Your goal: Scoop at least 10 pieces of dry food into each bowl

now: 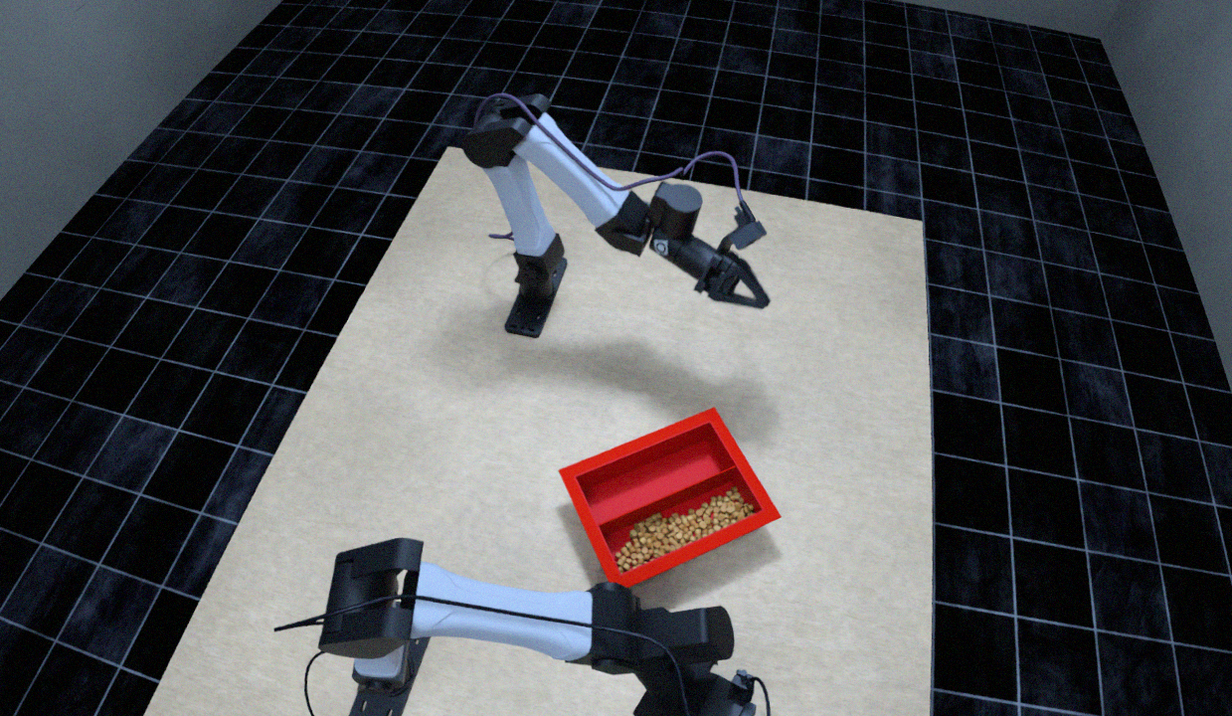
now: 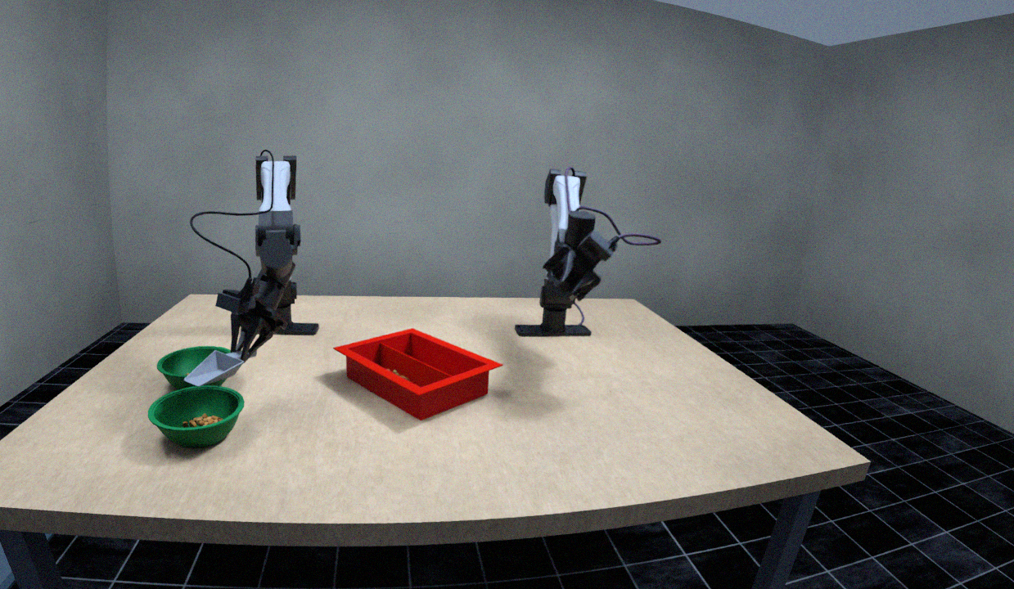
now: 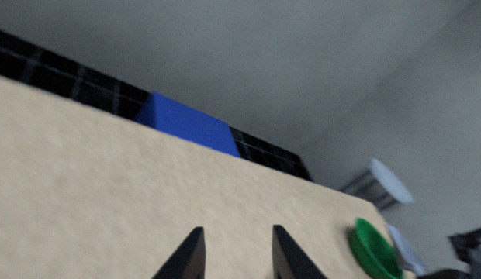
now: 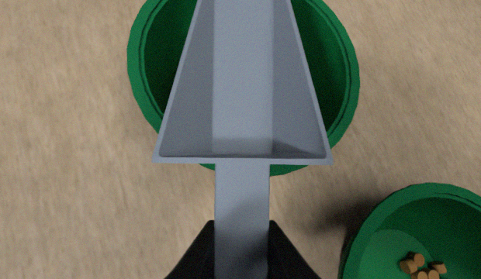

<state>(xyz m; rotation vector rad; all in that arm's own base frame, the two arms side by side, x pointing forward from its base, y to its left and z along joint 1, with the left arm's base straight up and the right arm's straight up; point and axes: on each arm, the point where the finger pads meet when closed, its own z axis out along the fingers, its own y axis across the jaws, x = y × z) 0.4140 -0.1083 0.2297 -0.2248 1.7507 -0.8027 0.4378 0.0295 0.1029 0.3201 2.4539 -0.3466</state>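
Note:
Now: the grey-blue scoop 40 mm ahead of my right hand and 20 mm to the right of it. Round my right hand: red box: 320 mm to the left, 110 mm behind, 60 mm below.

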